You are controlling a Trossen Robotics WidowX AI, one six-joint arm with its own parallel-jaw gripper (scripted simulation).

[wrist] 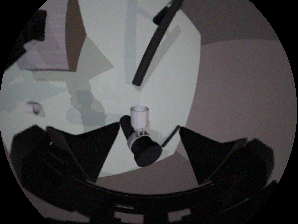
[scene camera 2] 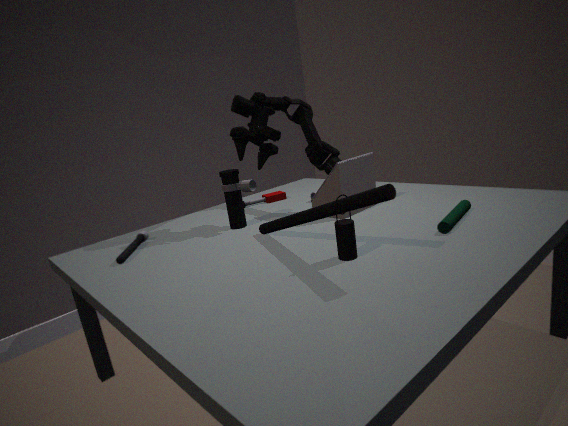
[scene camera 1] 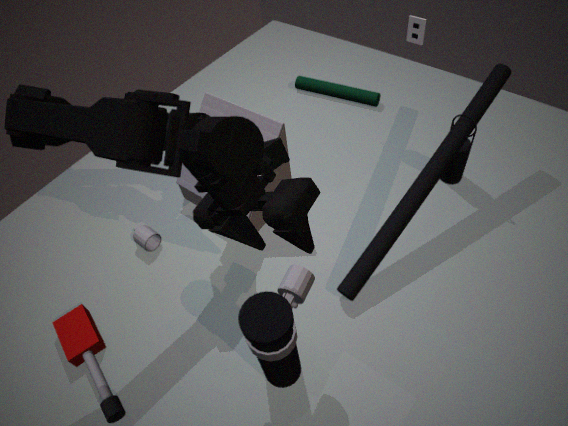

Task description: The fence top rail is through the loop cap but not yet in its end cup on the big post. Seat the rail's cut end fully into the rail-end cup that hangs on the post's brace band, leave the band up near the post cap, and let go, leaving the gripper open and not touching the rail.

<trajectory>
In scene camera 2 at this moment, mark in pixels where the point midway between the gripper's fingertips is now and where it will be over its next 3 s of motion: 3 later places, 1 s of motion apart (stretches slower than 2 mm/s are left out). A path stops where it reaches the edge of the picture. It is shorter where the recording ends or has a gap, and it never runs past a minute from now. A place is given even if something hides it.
My gripper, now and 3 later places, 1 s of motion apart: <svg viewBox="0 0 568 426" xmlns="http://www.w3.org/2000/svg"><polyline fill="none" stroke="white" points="250,165 250,180 248,194 247,196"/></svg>
</trajectory>
